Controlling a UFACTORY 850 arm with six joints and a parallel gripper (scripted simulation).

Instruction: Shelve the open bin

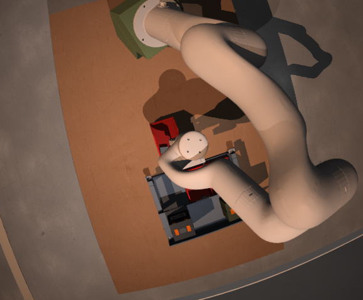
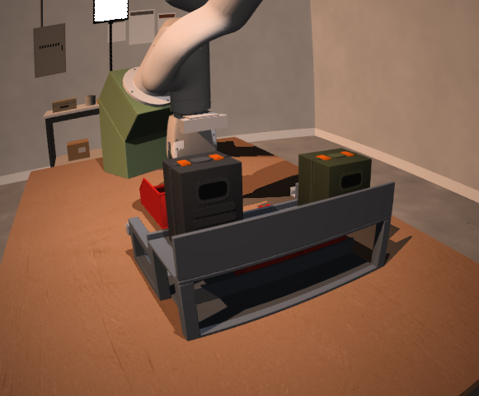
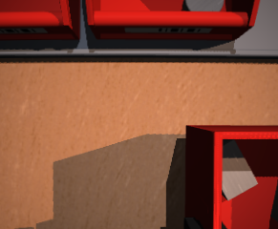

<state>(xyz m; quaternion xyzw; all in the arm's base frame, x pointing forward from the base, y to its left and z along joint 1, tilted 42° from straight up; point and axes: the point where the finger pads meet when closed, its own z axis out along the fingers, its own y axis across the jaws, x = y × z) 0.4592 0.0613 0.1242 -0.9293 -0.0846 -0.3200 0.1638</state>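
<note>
Right now my hand is 10 mm past the red bin, 50 mm to the left of it and 20 mm above it. Also, from my hand: grey part 140 mm ahead, 150 mm to the left, 70 mm below; then grey shelf 220 mm ahead, 90 mm to the left, 20 mm below; then dark part 30 mm ahead, 70 mm to the right, 50 mm below.
</note>
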